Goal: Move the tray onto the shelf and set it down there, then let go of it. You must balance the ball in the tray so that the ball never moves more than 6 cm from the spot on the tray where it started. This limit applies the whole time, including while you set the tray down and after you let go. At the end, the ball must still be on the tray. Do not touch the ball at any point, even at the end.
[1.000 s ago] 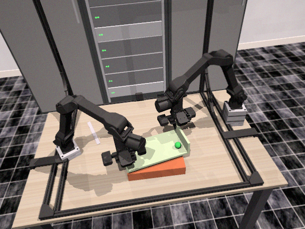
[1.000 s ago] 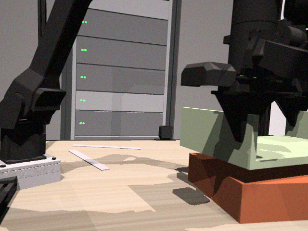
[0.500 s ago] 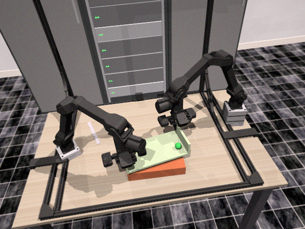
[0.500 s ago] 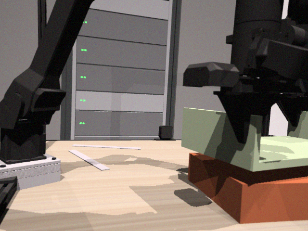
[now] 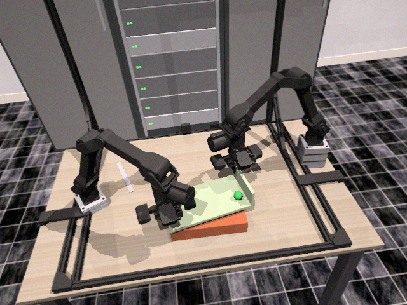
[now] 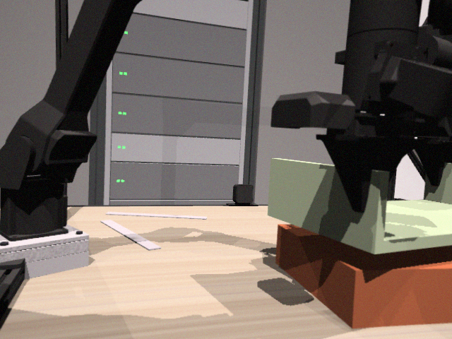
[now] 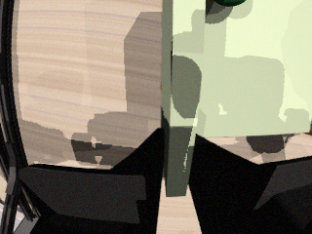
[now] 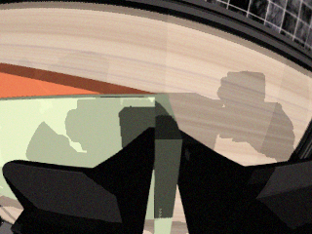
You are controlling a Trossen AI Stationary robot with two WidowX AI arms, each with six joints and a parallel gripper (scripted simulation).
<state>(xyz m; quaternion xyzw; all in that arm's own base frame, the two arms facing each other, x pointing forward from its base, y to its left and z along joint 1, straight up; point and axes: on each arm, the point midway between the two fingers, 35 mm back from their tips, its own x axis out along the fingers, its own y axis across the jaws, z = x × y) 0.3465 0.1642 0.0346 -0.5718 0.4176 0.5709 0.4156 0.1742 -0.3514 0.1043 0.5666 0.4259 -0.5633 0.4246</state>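
Right now my left hand is 110 mm short of the green ball, 20 mm to the left of it and 40 mm above it. The rest, counted from my left hand: shelf (90 mm ahead, 140 mm to the right, 100 mm below); then pale green tray (80 mm ahead, 140 mm to the right, 50 mm below).
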